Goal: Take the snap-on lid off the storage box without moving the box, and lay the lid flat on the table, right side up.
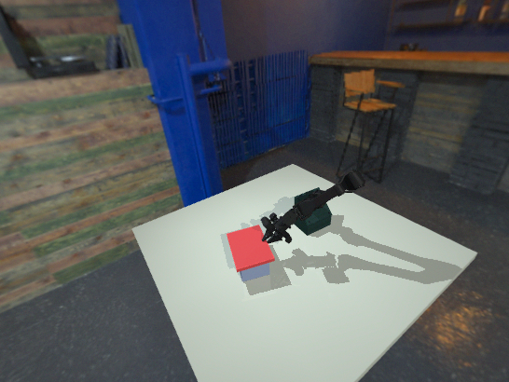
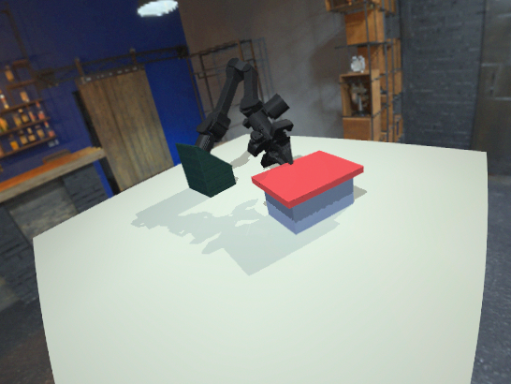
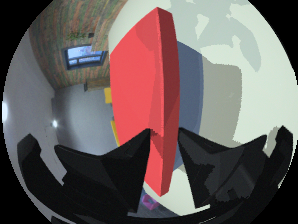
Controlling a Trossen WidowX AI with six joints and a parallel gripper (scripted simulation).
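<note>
Right now the red lid is 7 cm ahead of my gripper tip and 3 cm to the right of it. Round my gripper tip: storage box: 7 cm ahead, 5 cm below, 3 cm to the right.
</note>
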